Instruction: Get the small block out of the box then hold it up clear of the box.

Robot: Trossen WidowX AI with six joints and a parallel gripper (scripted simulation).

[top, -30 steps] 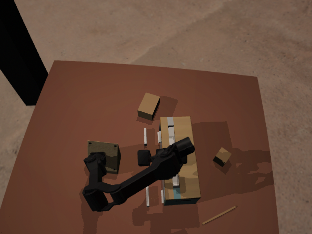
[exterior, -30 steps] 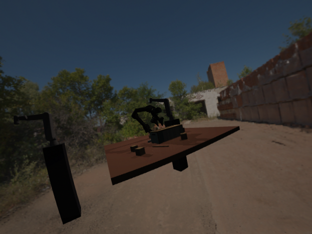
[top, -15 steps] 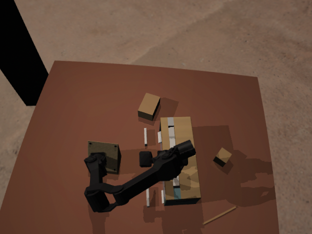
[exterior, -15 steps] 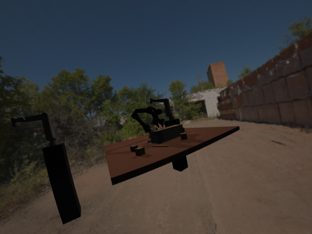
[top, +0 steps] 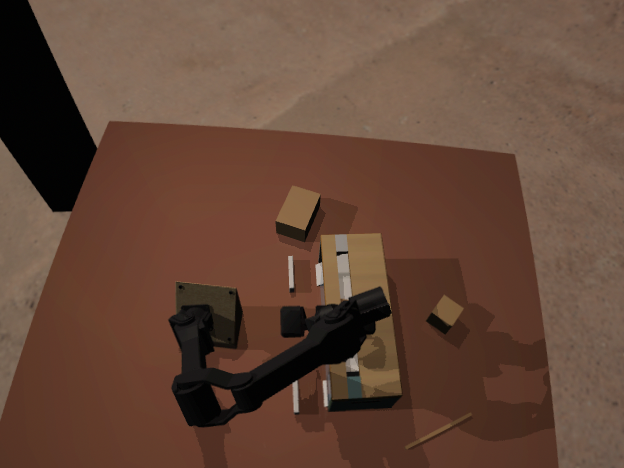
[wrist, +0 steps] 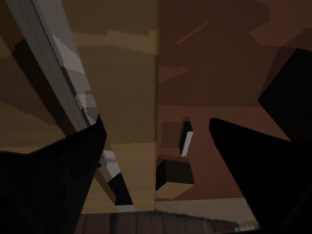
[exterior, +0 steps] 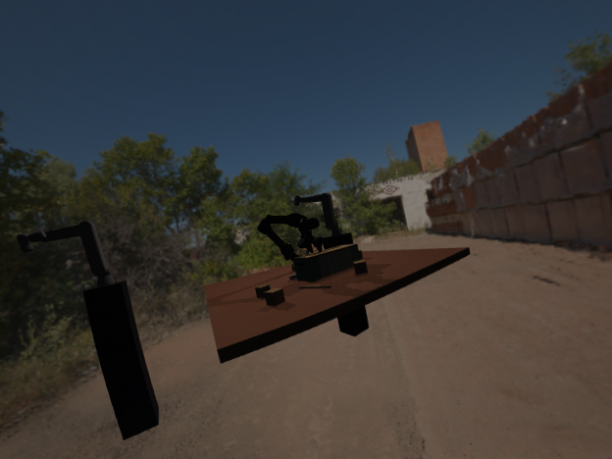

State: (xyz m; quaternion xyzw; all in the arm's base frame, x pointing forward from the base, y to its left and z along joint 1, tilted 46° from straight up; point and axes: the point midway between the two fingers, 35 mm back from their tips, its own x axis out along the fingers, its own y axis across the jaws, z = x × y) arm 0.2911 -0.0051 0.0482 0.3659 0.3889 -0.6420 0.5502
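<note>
Now: the wooden box 5 cm below my gripper tip, 4 cm ahead of it and 2 cm to the left of it. Round my gripper tip: thin wooden stick (25 cm ahead, 23 cm to the right, 11 cm below).
</note>
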